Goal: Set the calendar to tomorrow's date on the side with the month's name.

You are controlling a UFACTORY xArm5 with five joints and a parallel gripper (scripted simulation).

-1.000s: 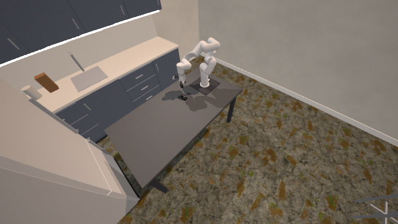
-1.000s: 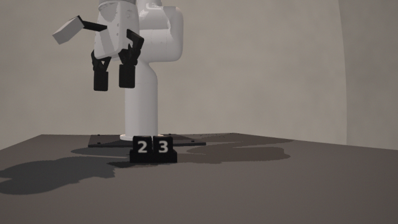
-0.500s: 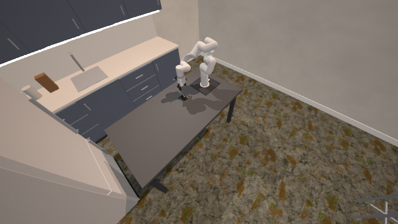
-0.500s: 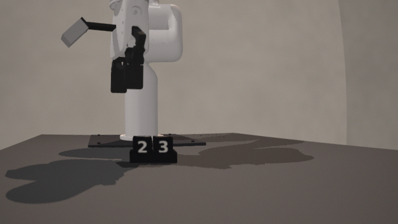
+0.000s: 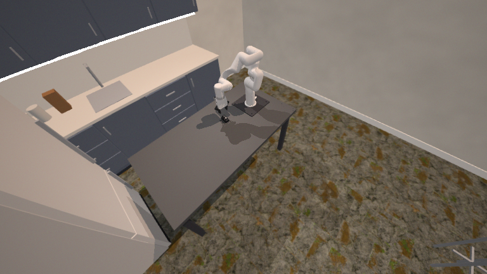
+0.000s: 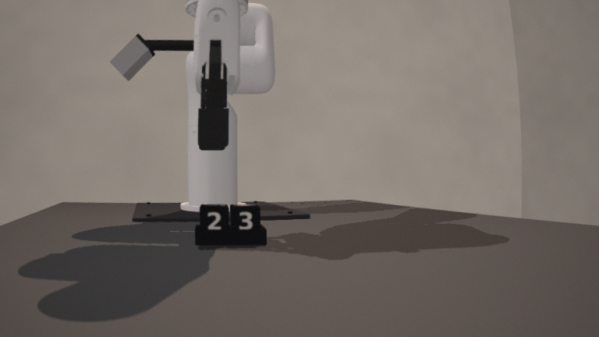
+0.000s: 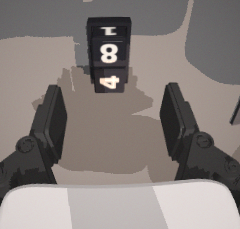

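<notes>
The black calendar tray is 1 cm ahead of my hand, 2 cm to the left of it and 11 cm below it.
</notes>
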